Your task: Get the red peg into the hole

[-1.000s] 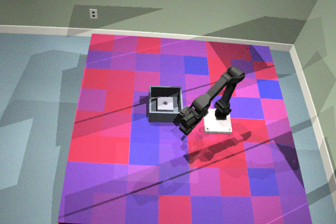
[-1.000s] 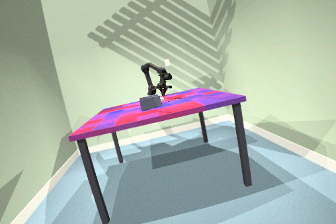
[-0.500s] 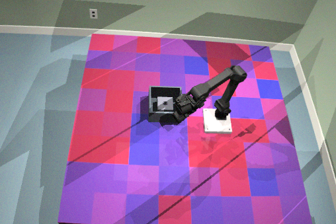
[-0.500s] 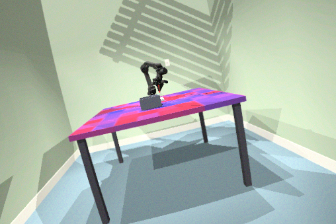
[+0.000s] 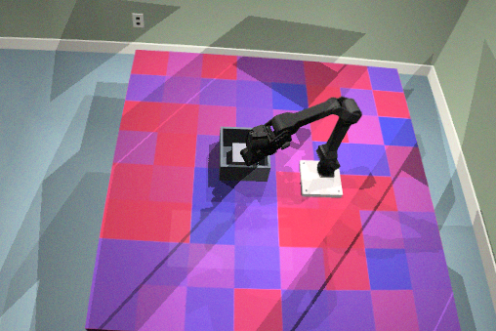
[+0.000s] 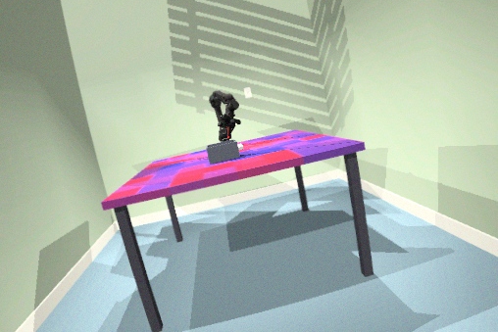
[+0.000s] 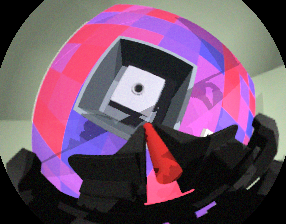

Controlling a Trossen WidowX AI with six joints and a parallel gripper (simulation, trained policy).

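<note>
Right now my gripper tip is 40 mm short of the box, 60 mm to the left of it and 100 mm above it. From my gripper tip the other things lie so: red peg: 10 mm behind, 10 mm to the left, 20 mm above.
</note>
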